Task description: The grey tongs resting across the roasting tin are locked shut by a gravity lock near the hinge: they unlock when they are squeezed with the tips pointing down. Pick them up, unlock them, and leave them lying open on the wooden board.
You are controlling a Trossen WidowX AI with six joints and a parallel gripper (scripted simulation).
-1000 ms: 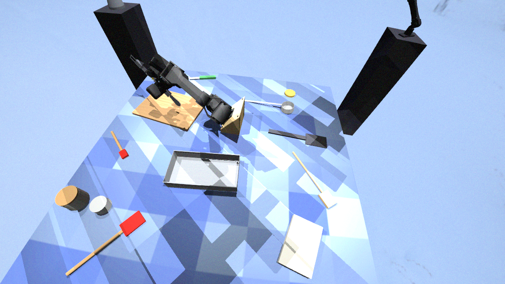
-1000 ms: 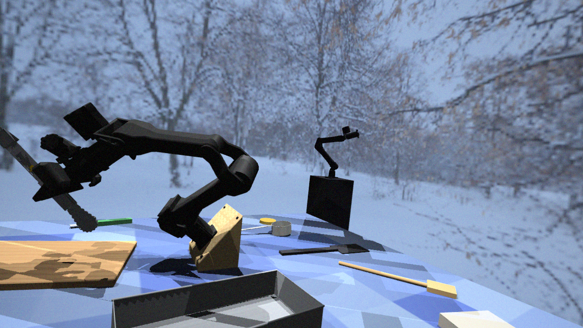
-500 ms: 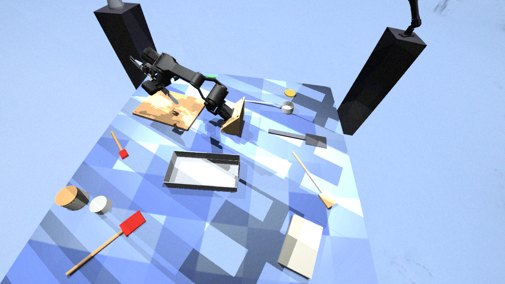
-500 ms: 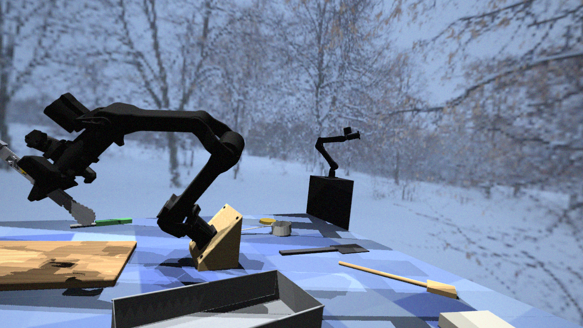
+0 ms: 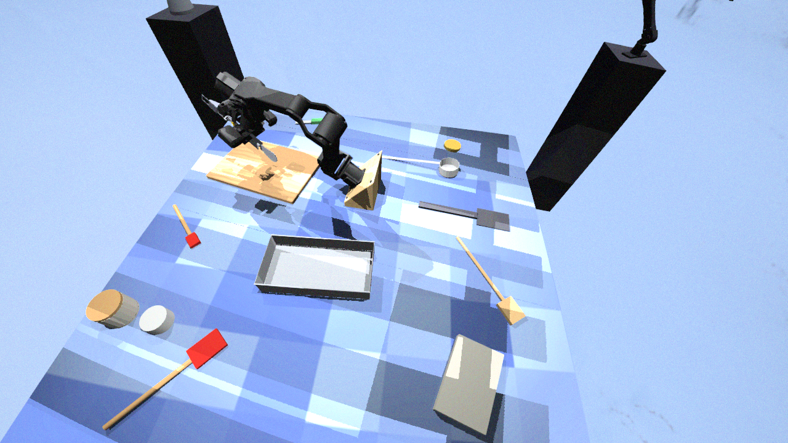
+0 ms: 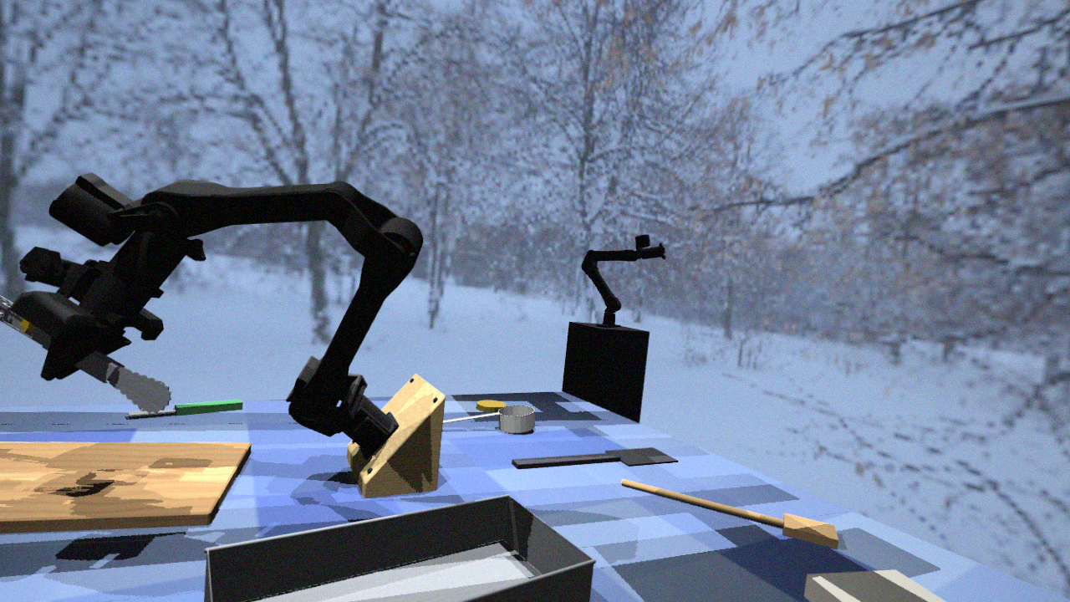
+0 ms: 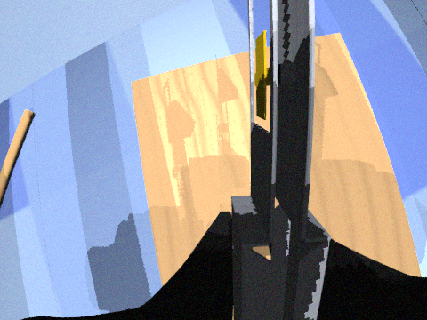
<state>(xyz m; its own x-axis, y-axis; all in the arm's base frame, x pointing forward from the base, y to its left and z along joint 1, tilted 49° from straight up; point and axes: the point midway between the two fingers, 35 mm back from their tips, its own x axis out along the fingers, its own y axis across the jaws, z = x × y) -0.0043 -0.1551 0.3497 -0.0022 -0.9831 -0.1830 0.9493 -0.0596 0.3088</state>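
My gripper tip is 130 mm above the wooden board, 30 mm past it and 20 mm to the right of it. The rest, counted from my gripper tip: red spatula (650 mm ahead, 130 mm below, 110 mm to the left); then yellow lock piece (60 mm above, 30 mm to the right, 10 mm behind); then roasting tin (350 mm to the left, 330 mm ahead, 110 mm below).
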